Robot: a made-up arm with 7 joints.
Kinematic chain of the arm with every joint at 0, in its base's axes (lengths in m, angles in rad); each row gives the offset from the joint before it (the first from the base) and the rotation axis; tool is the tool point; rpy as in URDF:
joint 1: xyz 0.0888 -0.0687 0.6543 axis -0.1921 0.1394 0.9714
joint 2: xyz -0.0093 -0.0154 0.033 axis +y
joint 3: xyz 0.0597 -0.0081 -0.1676 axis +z
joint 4: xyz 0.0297 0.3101 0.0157 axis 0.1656 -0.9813 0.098
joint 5: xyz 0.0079 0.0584 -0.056 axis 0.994 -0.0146 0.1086
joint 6: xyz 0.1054 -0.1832 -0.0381 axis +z
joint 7: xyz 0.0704 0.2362 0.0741 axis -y
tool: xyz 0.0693 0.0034 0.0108 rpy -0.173 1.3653 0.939
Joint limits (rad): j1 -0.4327..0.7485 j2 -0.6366..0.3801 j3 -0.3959..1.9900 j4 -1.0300..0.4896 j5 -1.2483..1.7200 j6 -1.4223..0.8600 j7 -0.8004..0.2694
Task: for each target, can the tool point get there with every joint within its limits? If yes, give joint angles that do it. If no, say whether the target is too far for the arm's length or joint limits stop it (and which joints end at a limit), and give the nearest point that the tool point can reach.
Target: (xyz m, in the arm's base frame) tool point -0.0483 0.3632 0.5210
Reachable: yes | joints 0.3874 -0.4172 1.1251 -0.0352 -0.2629 -0.7496 0.0846
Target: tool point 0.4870 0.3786 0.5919
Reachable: yes | joints -0.1382 -0.3119 0.4833 0.1729 1.4840 -0.8390 0.0784
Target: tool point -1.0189 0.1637 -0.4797
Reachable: no: too far | nearest point -0.3980 0.0496 0.1349 | short by 0.881 m
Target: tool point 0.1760 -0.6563 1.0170
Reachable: no: joint limits stop it (at a limit: joint 1, joint 2, joint 3, joint 4, joint 6) | nearest point 0.3556 -0.3091 0.9518 | short by 0.396 m
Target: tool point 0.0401 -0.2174 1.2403
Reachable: no: joint limits stop it (at a limit: joint 1, joint 2, joint 3, joint 4, joint 5, joint 6, joint 7) | nearest point -0.0820 -0.0910 1.0268 | short by 0.277 m
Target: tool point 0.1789 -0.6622 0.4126
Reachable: no: joint limits stop it (at a limit: joint 1, joint 3, joint 4, joint 5, joint 6, joint 7) | nearest point 0.0433 -0.4627 0.4229 | short by 0.241 m
